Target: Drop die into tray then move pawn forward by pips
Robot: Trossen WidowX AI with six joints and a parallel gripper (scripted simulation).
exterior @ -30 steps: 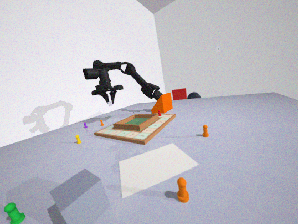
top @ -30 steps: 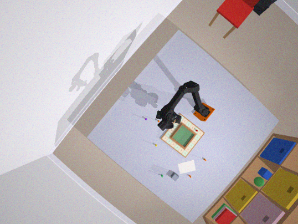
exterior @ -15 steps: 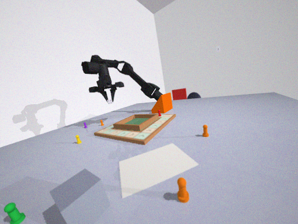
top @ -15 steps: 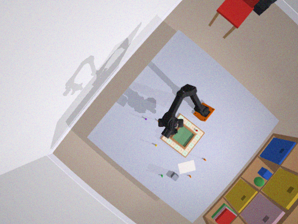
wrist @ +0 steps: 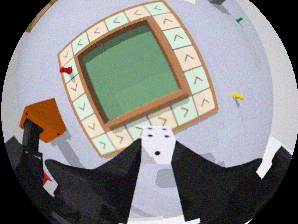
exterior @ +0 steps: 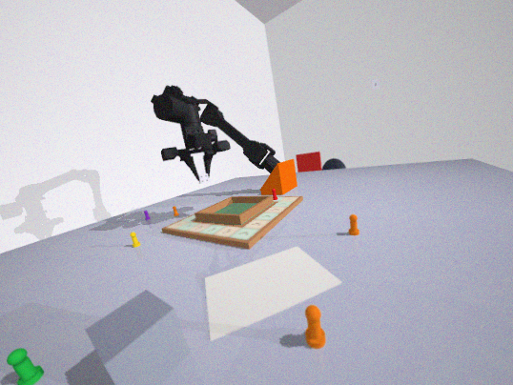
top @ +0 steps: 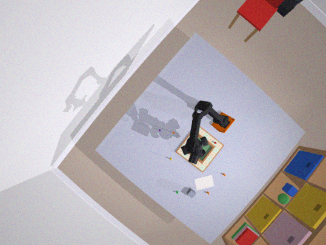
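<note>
Right now my gripper tip is 13 cm past the red pawn, 15 cm to the right of it and 8 cm above it. The rest, counted from my gripper tip: white die (right at my gripper tip); dice tray (1 cm behind, 9 cm to the left, 10 cm below); yellow pawn (21 cm ahead, 3 cm to the right, 10 cm below).
</note>
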